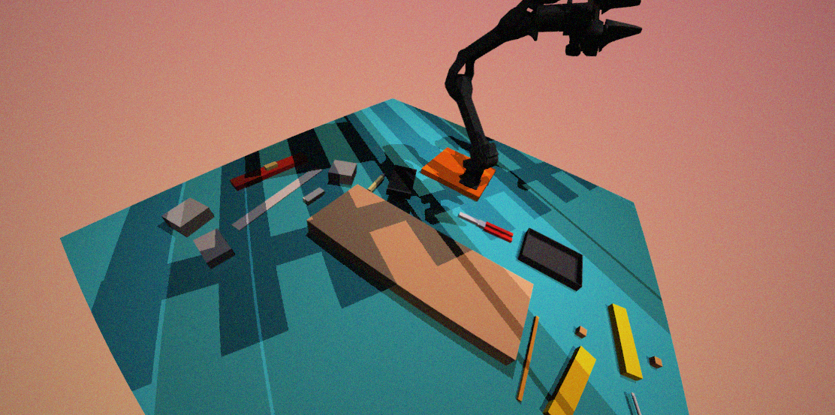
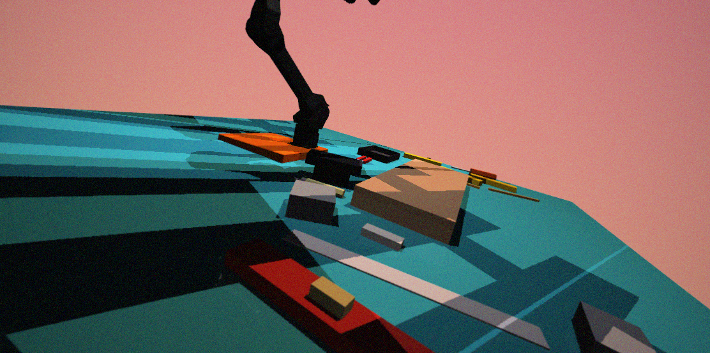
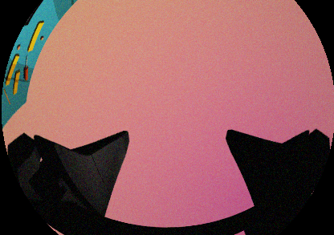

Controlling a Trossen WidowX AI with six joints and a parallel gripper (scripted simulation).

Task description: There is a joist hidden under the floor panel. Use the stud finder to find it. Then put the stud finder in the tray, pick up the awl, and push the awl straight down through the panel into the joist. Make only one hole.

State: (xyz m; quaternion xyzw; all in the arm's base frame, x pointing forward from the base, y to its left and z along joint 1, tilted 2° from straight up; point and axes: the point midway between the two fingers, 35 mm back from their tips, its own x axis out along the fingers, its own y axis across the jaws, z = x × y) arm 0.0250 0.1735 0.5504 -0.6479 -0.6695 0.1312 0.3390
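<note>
The stud finder is 570 mm below my gripper tip, 380 mm to the right of it and 180 mm ahead of it. The rest, counted from my gripper tip: black tray 570 mm below, 150 mm ahead, 90 mm to the left; then green light 580 mm below, 370 mm to the right, 200 mm ahead; then awl 570 mm below, 460 mm to the right, 160 mm ahead.
</note>
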